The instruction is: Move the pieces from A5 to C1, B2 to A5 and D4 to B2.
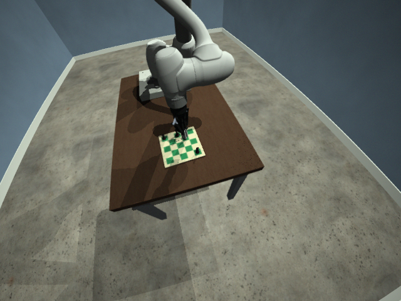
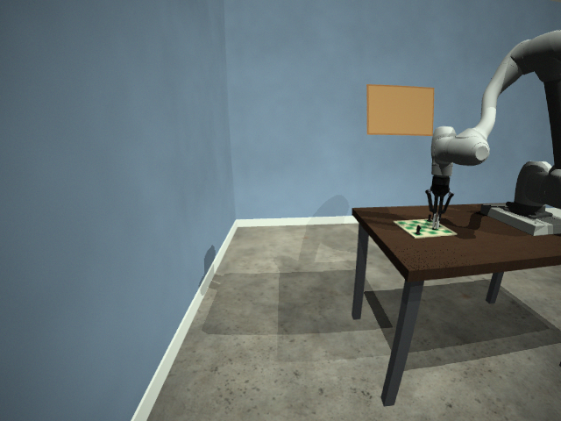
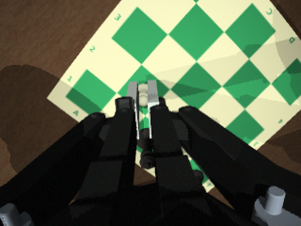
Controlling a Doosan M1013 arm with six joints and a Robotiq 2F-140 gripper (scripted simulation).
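The small pale piece is 30 mm below my hand. Round my hand: black chess piece (120 mm ahead, 20 mm to the left, 30 mm below); then cream chessboard (30 mm ahead, 40 mm to the right, 50 mm below).
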